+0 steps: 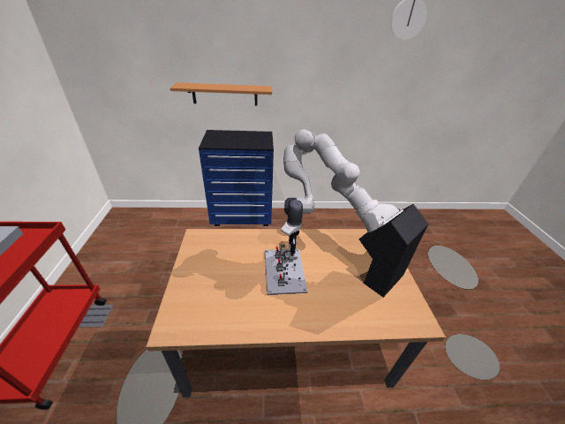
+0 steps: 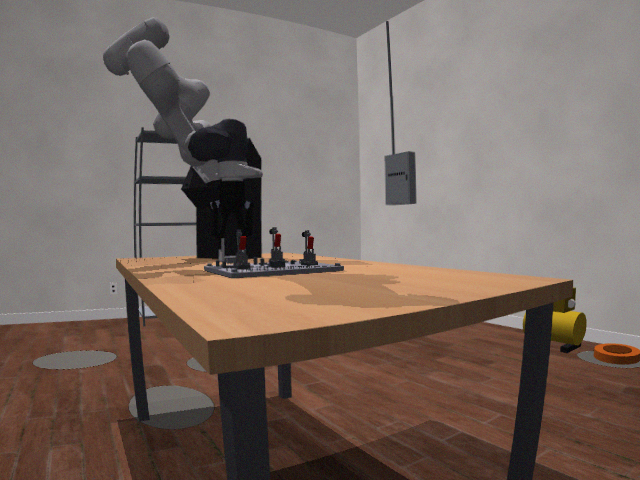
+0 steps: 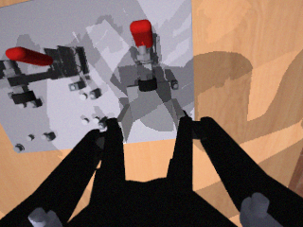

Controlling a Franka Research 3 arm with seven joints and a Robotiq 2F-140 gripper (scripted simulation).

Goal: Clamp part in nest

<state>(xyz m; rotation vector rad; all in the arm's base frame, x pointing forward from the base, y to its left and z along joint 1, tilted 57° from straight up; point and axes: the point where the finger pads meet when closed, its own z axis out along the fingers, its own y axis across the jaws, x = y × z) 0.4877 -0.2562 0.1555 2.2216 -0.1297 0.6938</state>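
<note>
Right now the grey block part is 3 cm below my hand. The rest, counted from my hand: grey fixture plate: 8 cm to the left, 8 cm ahead, 5 cm below.
</note>
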